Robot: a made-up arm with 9 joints. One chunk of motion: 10 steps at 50 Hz.
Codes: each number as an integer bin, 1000 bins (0 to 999) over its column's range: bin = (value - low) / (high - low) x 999, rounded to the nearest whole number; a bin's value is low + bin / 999 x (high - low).
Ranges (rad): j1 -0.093..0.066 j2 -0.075..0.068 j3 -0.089..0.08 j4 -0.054..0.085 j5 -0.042..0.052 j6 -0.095..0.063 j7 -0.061..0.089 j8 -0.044..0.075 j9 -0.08..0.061
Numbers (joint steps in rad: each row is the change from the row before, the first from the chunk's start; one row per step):
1: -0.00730 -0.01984 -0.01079 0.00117 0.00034 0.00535 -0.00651 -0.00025 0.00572
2: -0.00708 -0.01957 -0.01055 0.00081 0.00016 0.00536 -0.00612 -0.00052 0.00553
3: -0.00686 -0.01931 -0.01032 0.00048 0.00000 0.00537 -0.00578 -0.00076 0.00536
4: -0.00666 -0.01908 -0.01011 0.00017 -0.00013 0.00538 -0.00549 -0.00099 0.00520
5: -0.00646 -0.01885 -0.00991 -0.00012 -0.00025 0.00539 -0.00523 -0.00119 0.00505
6: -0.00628 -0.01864 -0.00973 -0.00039 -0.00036 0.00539 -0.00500 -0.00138 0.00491
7: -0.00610 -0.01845 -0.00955 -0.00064 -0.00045 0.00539 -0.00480 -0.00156 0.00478
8: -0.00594 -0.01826 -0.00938 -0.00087 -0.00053 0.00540 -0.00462 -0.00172 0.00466
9: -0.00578 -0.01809 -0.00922 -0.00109 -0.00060 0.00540 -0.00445 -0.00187 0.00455
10: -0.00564 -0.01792 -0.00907 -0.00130 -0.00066 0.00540 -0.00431 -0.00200 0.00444
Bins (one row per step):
1: 538 385 462 397 450 634 363 367 607
2: 540 387 464 394 448 635 366 365 606
3: 541 389 465 392 446 635 368 363 605
4: 542 391 466 389 445 635 370 361 604
5: 544 392 468 387 444 635 371 359 603
6: 545 394 469 385 443 635 373 358 602
7: 546 395 470 384 442 635 374 356 601
8: 547 396 471 382 441 635 375 355 600
9: 548 398 472 380 440 635 377 354 599
10: 549 399 472 379 439 635 378 353 598

